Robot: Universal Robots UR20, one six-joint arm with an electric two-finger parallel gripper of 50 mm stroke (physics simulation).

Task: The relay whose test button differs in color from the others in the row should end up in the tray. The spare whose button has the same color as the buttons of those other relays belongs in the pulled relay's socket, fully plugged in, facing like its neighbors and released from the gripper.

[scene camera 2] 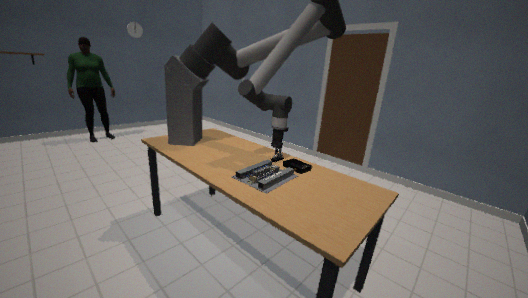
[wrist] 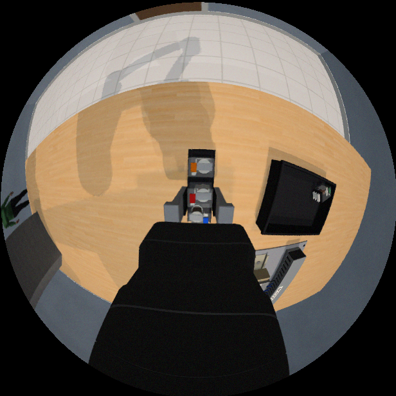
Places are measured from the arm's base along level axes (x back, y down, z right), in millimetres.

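Pixels of known places: gripper, fingertip midpoint: (scene camera 2: 277,154); arm's base, link origin: (scene camera 2: 192,68).
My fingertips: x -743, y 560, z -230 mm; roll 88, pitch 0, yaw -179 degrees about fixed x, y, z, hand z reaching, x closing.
Observation:
Ahead of a thing's pixels: the offset from my fingertips to its top centre. "pt": to the spot under its first point.
My gripper (scene camera 2: 277,156) (wrist: 199,195) points down at the black spare holder (wrist: 202,152), its fingers shut on the spare relay with the blue button (wrist: 197,215) at the near end. That button faces opposite to the other two. Whether this relay is raised is hidden. The red-button spare (wrist: 202,194) and orange-button spare (wrist: 202,166) sit beyond it in the holder. The black tray {dx -182, dy +5, dz +13 mm} (scene camera 2: 301,170) (wrist: 266,200) holds a relay with a green button (wrist: 322,192) in its far right corner. The relay row {pt dx -143, dy +8, dz +306 mm} (scene camera 2: 264,173) is small and dark; my gripper body hides most of it in the wrist view.
The grey panel {dx -133, dy +30, dz +281 mm} (scene camera 2: 266,189) (wrist: 277,251) lies beside the tray, with raised slotted ducts (scene camera 2: 253,169) {dx -219, dy -3, dz +278 mm} (scene camera 2: 276,178) on both sides of the row. The robot's pedestal (scene camera 2: 184,107) stands at the table's far left end. A person in green (scene camera 2: 88,70) stands behind the table, off to the left.

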